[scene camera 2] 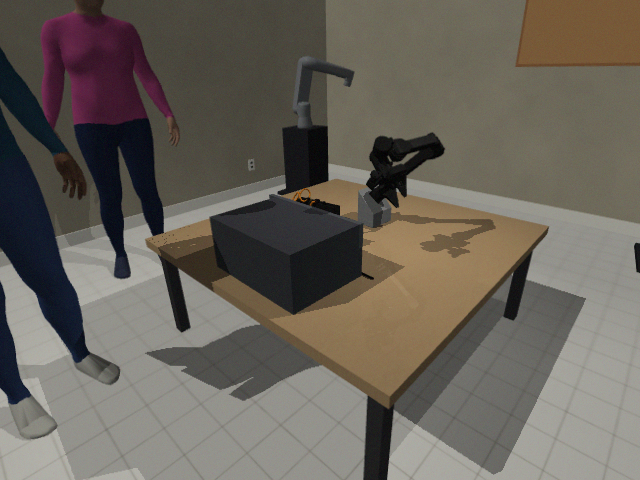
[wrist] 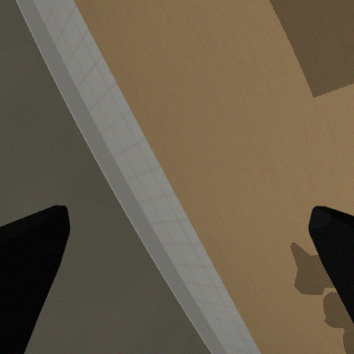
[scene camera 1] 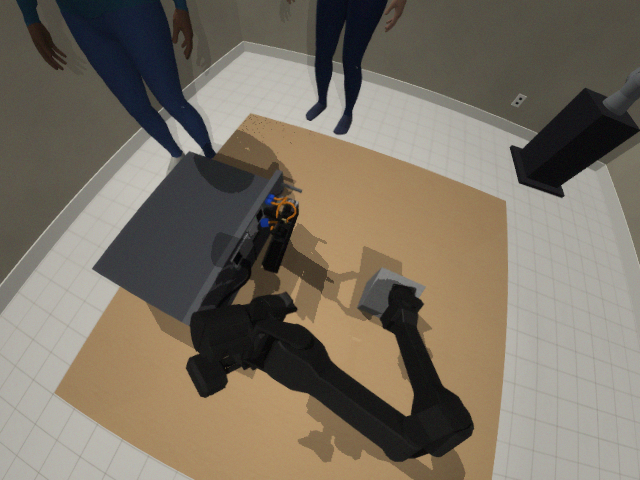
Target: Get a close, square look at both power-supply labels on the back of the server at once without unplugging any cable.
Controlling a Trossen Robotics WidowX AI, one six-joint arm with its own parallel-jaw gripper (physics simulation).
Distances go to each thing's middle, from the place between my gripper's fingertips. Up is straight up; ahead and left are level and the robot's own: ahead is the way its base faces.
Right now the black block (scene camera 1: 281,234) is 36 cm to the right of my hand, 8 cm below it and 2 cm ahead of it.
